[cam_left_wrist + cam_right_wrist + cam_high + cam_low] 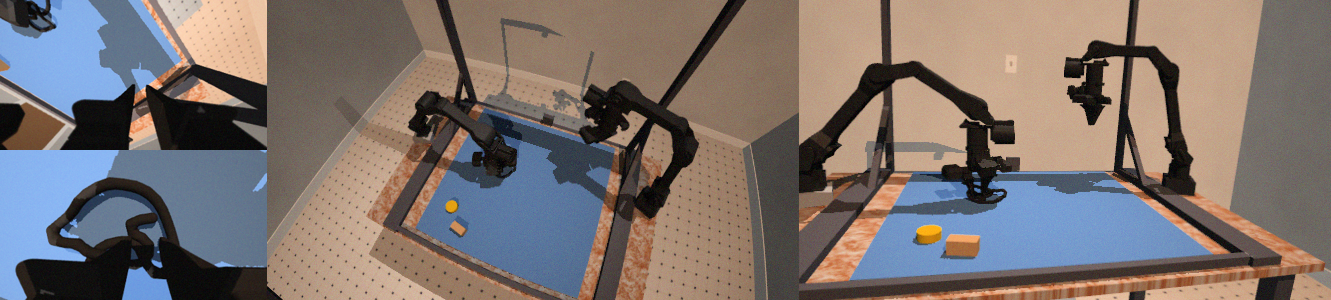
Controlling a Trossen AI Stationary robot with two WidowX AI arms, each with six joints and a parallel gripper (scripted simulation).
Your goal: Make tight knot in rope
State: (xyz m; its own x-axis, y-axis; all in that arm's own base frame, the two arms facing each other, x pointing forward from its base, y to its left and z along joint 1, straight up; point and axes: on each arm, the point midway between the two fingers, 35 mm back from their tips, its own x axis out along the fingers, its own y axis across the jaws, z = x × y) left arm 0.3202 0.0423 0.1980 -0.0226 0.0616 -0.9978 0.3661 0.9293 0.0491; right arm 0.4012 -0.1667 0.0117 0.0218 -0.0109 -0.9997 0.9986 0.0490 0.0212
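My right hand is 5 cm short of the blue mat, 14 cm to the right of it and 4 cm above it. Round my right hand: yellow disc (24 cm ahead, 11 cm to the right, 3 cm below); orange block (31 cm ahead, 4 cm to the right, 2 cm below).
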